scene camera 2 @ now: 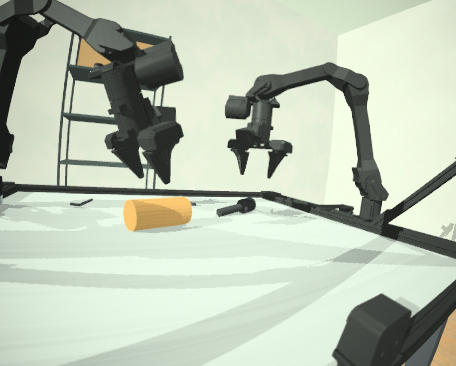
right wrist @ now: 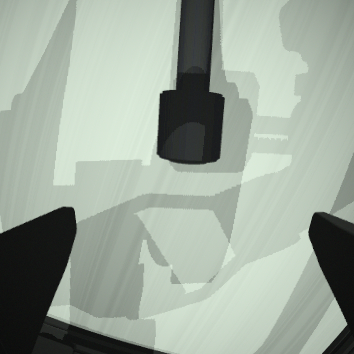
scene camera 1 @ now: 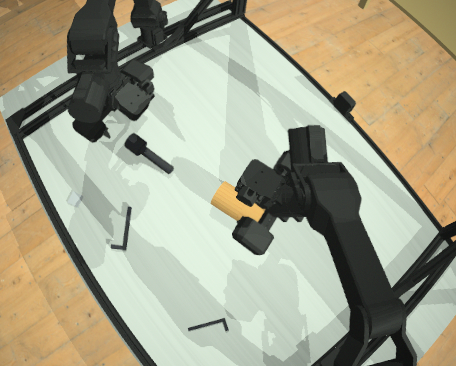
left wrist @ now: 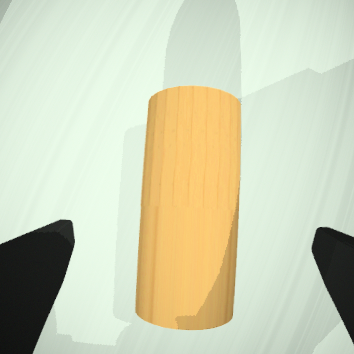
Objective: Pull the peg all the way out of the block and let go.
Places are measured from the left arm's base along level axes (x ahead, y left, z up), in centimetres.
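Pixels of known places: left gripper, fingertip midpoint: (scene camera 2: pixel 153 180) (left wrist: pixel 197 237); right gripper, fingertip midpoint: (scene camera 2: pixel 254 176) (right wrist: pixel 196 222) (scene camera 1: pixel 122 121); right arm's base, origin of the base link: (scene camera 2: pixel 368 219) (scene camera 1: pixel 152 38).
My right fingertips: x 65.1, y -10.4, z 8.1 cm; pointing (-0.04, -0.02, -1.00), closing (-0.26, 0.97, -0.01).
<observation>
Behind a point stands the place of what it marks.
The block, a wooden cylinder (scene camera 1: pixel 225 200) @[x 39.0, y -16.5, z 3.3 cm] (scene camera 2: pixel 158 213) @[x 34.9, y -21.7, z 1.6 cm] (left wrist: pixel 190 200) @[x 36.0, y -18.4, z 3.7 cm], lies on its side on the table. The peg, black with a thick round head (scene camera 1: pixel 152 155) @[x 57.7, y -12.1, z 0.7 cm] (scene camera 2: pixel 230 210) @[x 55.9, y -13.5, z -0.4 cm] (right wrist: pixel 191 130) @[x 62.8, y -10.9, z 2.2 cm], lies flat on the table, wholly outside the block. A gap separates its thin end from the block. My left gripper (scene camera 2: pixel 154 180) @[x 34.6, y -18.7, z 7.0 cm] (left wrist: pixel 197 237) @[x 34.6, y -18.7, z 7.0 cm] is open and empty above the block, its fingers apart on either side of it in the left wrist view. My right gripper (scene camera 2: pixel 256 175) @[x 65.1, y -10.4, z 8.1 cm] (right wrist: pixel 196 222) @[x 65.1, y -10.4, z 8.1 cm] is open and empty above the table near the peg's head. Scene camera 1 hides the left fingertips.
Two black L-shaped pieces (scene camera 1: pixel 127 227) @[x 49.0, y 2.1, z -1.2 cm] (scene camera 1: pixel 207 325) @[x 22.6, y 2.9, z -1.3 cm] lie on the table in scene camera 1. A small pale square (scene camera 1: pixel 74 198) @[x 62.6, y 8.0, z -1.6 cm] lies near the table's left edge there. Black rails border the table. A dark boxy part (scene camera 2: pixel 375 327) @[x 36.4, y -58.6, z 3.3 cm] stands at the lower right in scene camera 2.
</observation>
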